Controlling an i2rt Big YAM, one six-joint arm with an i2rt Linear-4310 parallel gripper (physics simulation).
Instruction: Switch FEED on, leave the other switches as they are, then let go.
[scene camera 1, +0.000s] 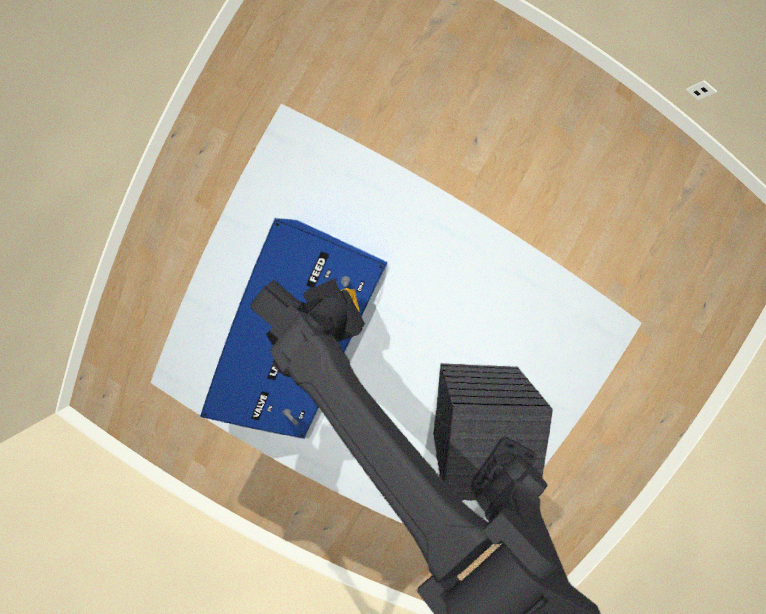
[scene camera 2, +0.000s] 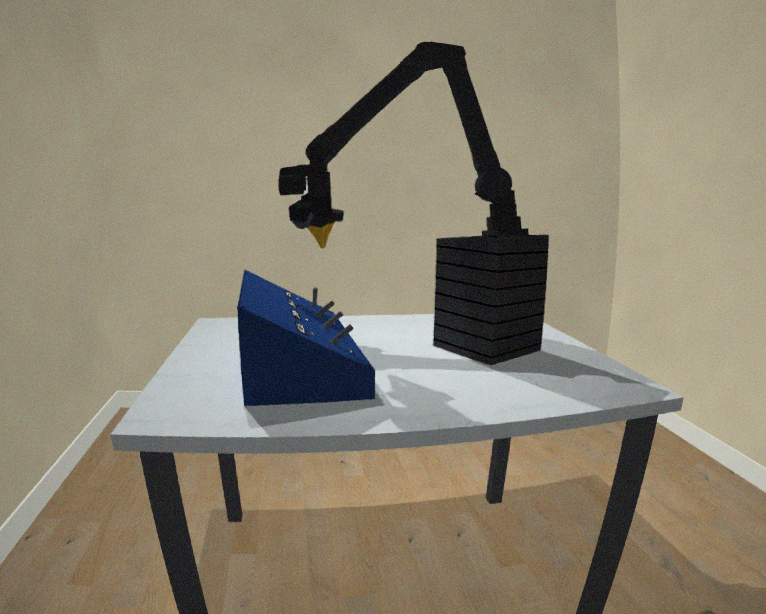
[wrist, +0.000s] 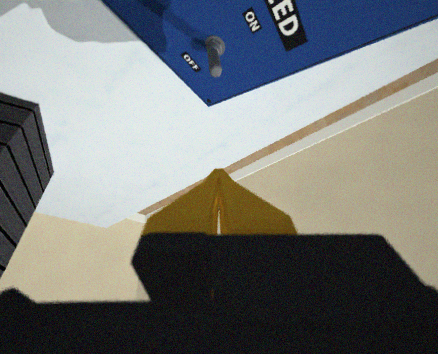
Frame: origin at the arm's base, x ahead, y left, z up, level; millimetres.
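Seen in the pictures: gripper, between the fingertips: (scene camera 1: 351, 291) (scene camera 2: 323, 247) (wrist: 218, 176); arm's base, origin of its link: (scene camera 1: 503, 467) (scene camera 2: 504, 235).
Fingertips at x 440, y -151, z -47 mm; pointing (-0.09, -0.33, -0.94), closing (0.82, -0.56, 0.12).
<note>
Offsets run from my fingertips to a thing's top centre. Level surfaces: height alone.
The blue switch box (scene camera 1: 239, 348) (scene camera 2: 300, 374) (wrist: 350, 20) has a sloping face with levers. The FEED lever {dx +22, dy +13, dz -103 mm} (scene camera 1: 345, 281) (scene camera 2: 314, 296) (wrist: 215, 61) stands nearly upright in the second scene view, unlike the other levers, tilted toward the upper ON side. The VALVE lever {dx -20, dy +371, dz -116 mm} (scene camera 1: 291, 417) (scene camera 2: 343, 334) and two middle levers (scene camera 2: 326, 309) (scene camera 2: 333, 320) lean down toward OFF. The middle levers are hidden by the arm in the first scene view. My gripper (scene camera 1: 351, 296) (scene camera 2: 322, 245) (wrist: 218, 176) is shut and empty. Its yellow fingertips hang above the box, apart from every lever.
The arm's dark ribbed pedestal (scene camera 1: 498, 425) (scene camera 2: 492, 300) (wrist: 20, 165) stands on the white table {dz -247 mm} (scene camera 1: 447, 268) (scene camera 2: 409, 431) (wrist: 120, 125), on the side of the box's low edge. The arm spans from the pedestal to above the box.
</note>
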